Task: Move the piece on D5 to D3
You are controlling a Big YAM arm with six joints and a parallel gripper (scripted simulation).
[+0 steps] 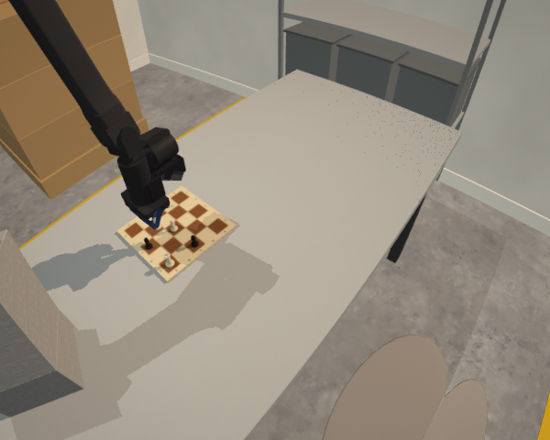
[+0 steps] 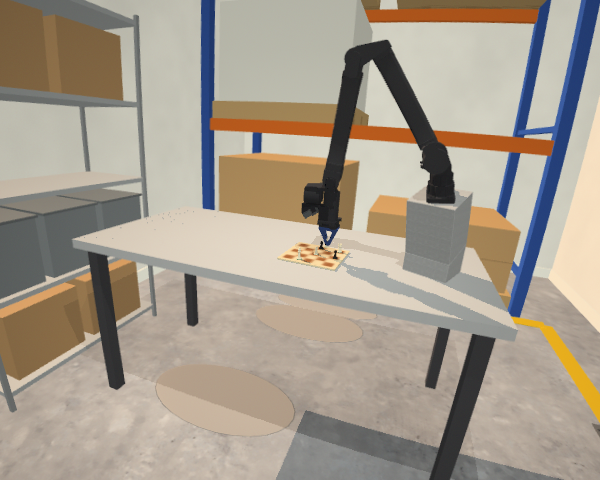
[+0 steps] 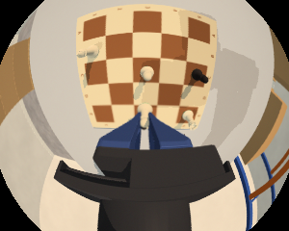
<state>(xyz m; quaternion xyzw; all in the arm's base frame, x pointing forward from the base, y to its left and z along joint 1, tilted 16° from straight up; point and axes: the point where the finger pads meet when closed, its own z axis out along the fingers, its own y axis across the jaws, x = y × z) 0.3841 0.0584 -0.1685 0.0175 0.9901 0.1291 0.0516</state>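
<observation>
Right now the chessboard is 5 cm ahead of my hand and 6 cm below it.
</observation>
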